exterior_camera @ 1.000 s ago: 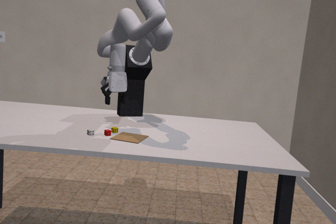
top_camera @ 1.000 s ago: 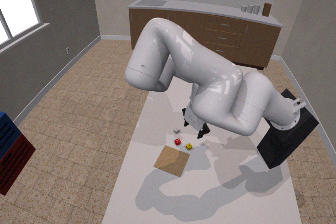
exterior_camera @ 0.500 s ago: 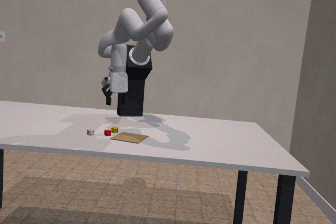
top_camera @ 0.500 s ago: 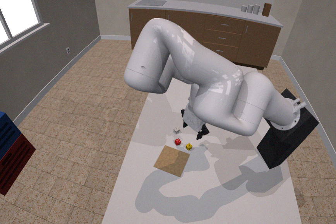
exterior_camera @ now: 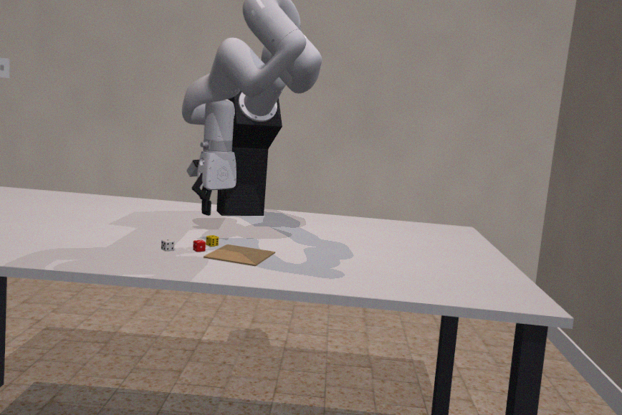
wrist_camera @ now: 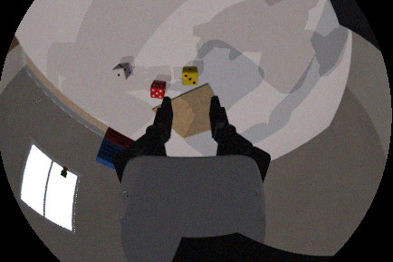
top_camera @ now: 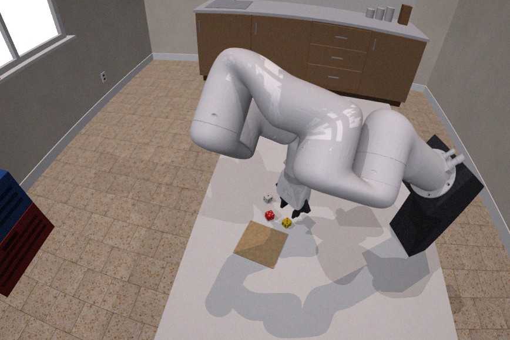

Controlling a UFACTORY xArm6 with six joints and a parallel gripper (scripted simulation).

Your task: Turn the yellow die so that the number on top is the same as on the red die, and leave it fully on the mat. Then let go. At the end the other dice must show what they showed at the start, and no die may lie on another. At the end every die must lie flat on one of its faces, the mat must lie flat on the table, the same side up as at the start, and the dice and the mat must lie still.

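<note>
Right now my hand is 9 cm above the yellow die. From my hand the other things lie so: red die (9 cm below, 6 cm ahead, 2 cm to the right); mat (10 cm below, 9 cm to the left, 7 cm ahead); white die (10 cm to the right, 9 cm below, 8 cm ahead).
</note>
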